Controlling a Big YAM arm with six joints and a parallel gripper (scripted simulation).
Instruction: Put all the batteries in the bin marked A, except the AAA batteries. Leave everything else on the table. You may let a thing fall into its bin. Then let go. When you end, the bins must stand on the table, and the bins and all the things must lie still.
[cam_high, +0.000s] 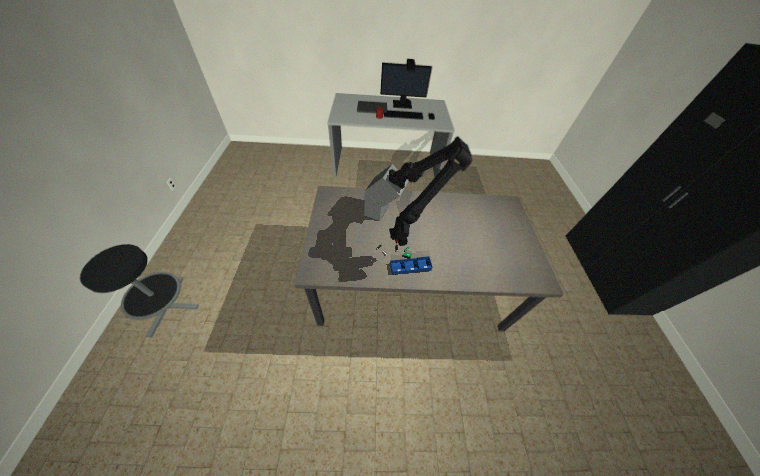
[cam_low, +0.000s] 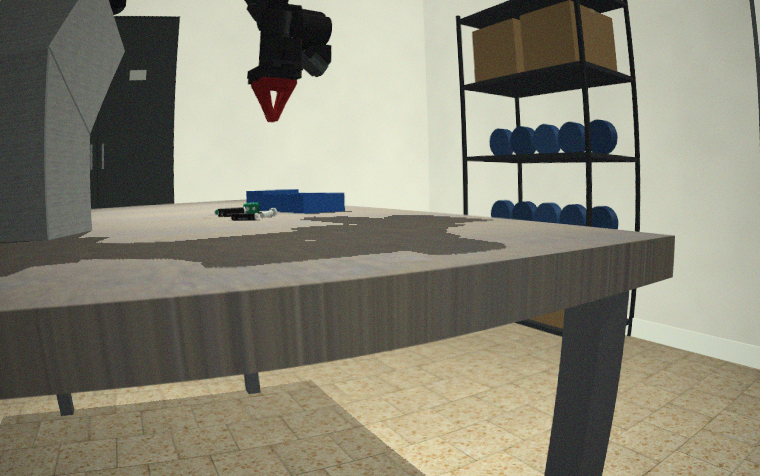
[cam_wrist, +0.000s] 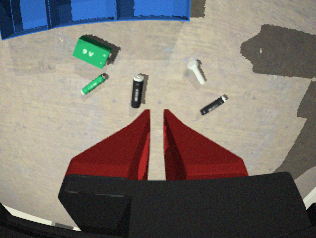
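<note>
Right now my hand is 15 cm above the blue tray, 11 cm to the right of it and 6 cm short of it. Round my hand: green 9 V battery: 16 cm below, 7 cm to the left, 3 cm behind; white bolt: 16 cm below, 6 cm to the right, 2 cm behind; thin green battery: 16 cm below, 8 cm to the left, 8 cm behind.
</note>
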